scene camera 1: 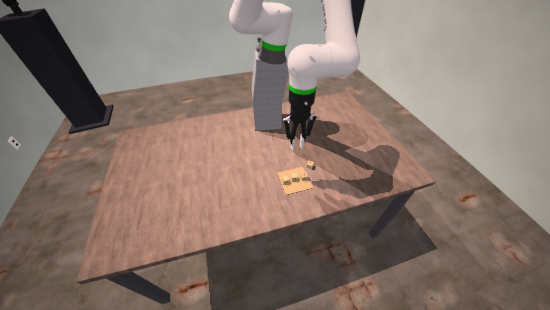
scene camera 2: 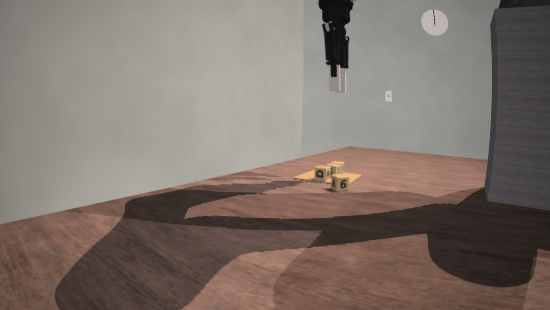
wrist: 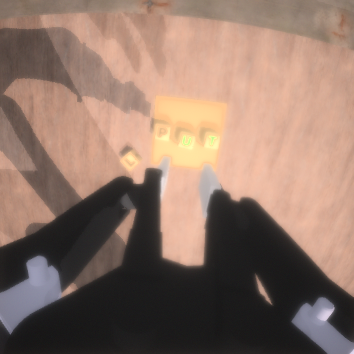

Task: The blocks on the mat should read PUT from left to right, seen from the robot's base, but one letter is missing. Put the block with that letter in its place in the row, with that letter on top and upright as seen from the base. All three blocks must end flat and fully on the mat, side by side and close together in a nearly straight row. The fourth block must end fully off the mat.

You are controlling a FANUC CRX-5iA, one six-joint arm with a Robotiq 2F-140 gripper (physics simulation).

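The P block (scene camera 1: 304,176) (scene camera 2: 321,173) (wrist: 161,132), the U block (scene camera 1: 294,177) (wrist: 186,141) and the T block (scene camera 1: 286,180) (wrist: 211,141) sit flat on the orange mat (scene camera 1: 297,189) (wrist: 190,110). In the wrist view they read P, U, T from left to right, upright, with small gaps in a nearly straight row; U is slightly nearer the gripper side. The fourth block (scene camera 1: 310,164) (scene camera 2: 340,183) (wrist: 131,159) lies off the mat beside the P end, turned at an angle; its top is blurred. My gripper (scene camera 1: 297,146) (scene camera 2: 338,90) (wrist: 184,171) is partly open and empty, high above the table.
The wooden table (scene camera 1: 175,175) carries the grey robot pedestal (scene camera 1: 268,95) (scene camera 2: 520,110) at its back. The arm's shadow falls across the table on the fourth block's side. A dark column (scene camera 1: 55,70) stands on the floor behind the table.
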